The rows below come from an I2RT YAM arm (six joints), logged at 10 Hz.
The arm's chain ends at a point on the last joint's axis. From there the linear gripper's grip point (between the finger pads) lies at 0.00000 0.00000 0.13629 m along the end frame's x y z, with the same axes.
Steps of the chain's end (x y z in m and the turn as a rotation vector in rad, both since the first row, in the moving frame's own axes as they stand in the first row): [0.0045, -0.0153, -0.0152, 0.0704, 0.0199, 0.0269]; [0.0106, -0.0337, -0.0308, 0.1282, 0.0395, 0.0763]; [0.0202, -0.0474, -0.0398, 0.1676, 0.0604, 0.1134]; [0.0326, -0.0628, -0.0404, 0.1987, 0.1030, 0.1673]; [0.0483, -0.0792, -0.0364, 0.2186, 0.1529, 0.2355]
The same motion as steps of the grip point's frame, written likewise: [0.0073, -0.0248, -0.0156, 0.0704, 0.0199, 0.0269]; [0.0166, -0.0509, -0.0320, 0.1282, 0.0395, 0.0763]; [0.0297, -0.0696, -0.0420, 0.1676, 0.0604, 0.1134]; [0.0487, -0.0884, -0.0438, 0.1987, 0.1030, 0.1673]; [0.0722, -0.1059, -0.0412, 0.2186, 0.1529, 0.2355]
